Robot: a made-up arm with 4 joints. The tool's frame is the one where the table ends. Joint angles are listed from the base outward.
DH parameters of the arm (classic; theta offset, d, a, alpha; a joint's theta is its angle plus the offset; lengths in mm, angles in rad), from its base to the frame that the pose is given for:
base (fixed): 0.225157 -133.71 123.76 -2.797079
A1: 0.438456 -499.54 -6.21 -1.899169
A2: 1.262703 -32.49 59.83 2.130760
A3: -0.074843 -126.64 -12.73 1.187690
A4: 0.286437 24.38 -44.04 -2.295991
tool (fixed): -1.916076 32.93 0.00 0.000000
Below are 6 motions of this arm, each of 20 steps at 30 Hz.
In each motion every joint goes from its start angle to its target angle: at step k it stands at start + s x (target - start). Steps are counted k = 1, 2, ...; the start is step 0. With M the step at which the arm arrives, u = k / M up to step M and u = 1 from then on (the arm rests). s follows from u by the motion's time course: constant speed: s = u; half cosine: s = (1 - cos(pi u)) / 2; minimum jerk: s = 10 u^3 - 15 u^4 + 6 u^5.
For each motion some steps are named. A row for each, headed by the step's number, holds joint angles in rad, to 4 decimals.
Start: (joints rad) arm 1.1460 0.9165 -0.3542 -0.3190
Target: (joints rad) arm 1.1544 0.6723 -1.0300 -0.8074
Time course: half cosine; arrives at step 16
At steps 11, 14, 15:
11: 1.1525 0.7266 -0.8798 -0.6989
14: 1.1541 0.6816 -1.0043 -0.7888
15: 1.1543 0.6746 -1.0235 -0.8027

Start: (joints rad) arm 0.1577 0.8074 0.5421 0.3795
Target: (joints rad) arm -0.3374 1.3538 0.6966 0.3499
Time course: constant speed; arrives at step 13
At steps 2, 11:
2: 0.0815 0.8915 0.5659 0.3749
11: -0.2612 1.2697 0.6728 0.3545

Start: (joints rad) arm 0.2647 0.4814 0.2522 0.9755
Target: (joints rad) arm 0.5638 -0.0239 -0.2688 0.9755
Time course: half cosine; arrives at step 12
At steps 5, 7, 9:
5: 0.3755 0.2941 0.0591 0.9755
7: 0.4530 0.1634 -0.0757 0.9755
9: 0.5200 0.0501 -0.1925 0.9755

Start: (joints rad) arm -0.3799 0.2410 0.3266 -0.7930
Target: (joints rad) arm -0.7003 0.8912 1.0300 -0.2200
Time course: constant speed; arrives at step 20
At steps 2, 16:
2: -0.4119 0.3060 0.3969 -0.7357
16: -0.6362 0.7612 0.8893 -0.3346

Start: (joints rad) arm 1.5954 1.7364 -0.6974 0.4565
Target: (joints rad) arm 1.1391 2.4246 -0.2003 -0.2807
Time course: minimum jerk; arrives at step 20
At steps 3, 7, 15, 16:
3: 1.5833 1.7547 -0.6842 0.4369
7: 1.4881 1.8982 -0.5805 0.2831
15: 1.1863 2.3534 -0.2518 -0.2044
16: 1.1655 2.3847 -0.2291 -0.2380

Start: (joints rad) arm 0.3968 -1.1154 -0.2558 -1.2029
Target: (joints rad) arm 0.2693 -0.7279 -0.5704 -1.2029
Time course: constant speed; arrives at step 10
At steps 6, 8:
6: 0.3203 -0.8829 -0.4446 -1.2029
8: 0.2948 -0.8054 -0.5075 -1.2029

